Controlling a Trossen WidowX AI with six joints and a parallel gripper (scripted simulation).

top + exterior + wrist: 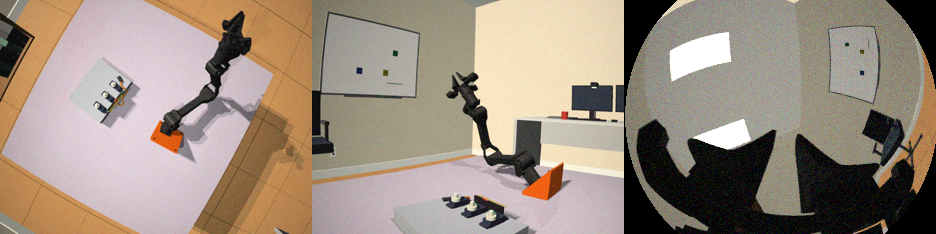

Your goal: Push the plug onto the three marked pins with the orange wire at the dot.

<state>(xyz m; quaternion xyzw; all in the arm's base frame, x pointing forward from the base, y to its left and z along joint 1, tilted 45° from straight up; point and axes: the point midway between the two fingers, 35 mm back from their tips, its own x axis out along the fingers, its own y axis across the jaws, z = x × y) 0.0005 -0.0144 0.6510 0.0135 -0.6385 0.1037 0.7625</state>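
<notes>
My gripper tip is now 340 mm short of the red band, 470 mm to the right of it and 450 mm above it. Also, from my gripper tip: grey holder (500 mm ahead, 450 mm to the left, 500 mm below).
</notes>
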